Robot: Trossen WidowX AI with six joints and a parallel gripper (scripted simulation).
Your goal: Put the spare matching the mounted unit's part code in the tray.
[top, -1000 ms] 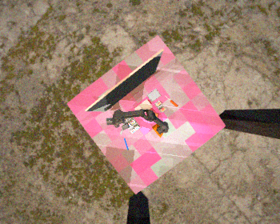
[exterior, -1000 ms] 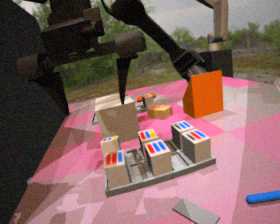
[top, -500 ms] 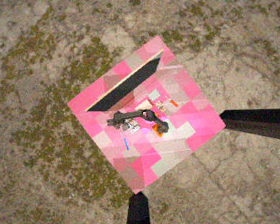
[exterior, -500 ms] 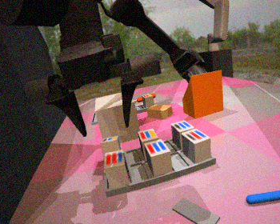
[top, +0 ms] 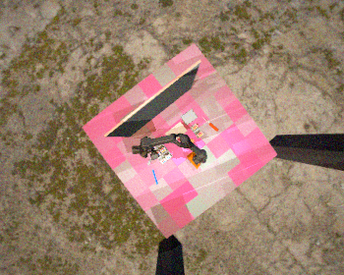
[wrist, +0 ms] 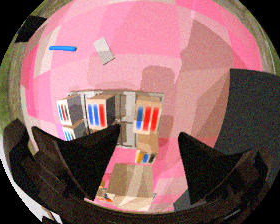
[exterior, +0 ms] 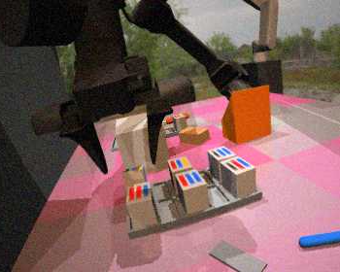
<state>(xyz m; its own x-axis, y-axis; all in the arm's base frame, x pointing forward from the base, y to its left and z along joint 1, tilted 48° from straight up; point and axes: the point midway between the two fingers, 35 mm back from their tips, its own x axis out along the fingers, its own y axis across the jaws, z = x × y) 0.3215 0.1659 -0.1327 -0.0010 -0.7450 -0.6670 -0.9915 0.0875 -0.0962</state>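
Now: the shallow grey tray 420 mm to the right of my gripper tip, 90 mm below it and 10 mm behind it. The rest, counted from my gripper tip: tall grey wall panel 240 mm to the right, 200 mm ahead, 130 mm above; tan block 280 mm to the right, 190 mm behind, 80 mm below; mounted unit 230 mm to the right, 40 mm below, 40 mm behind.
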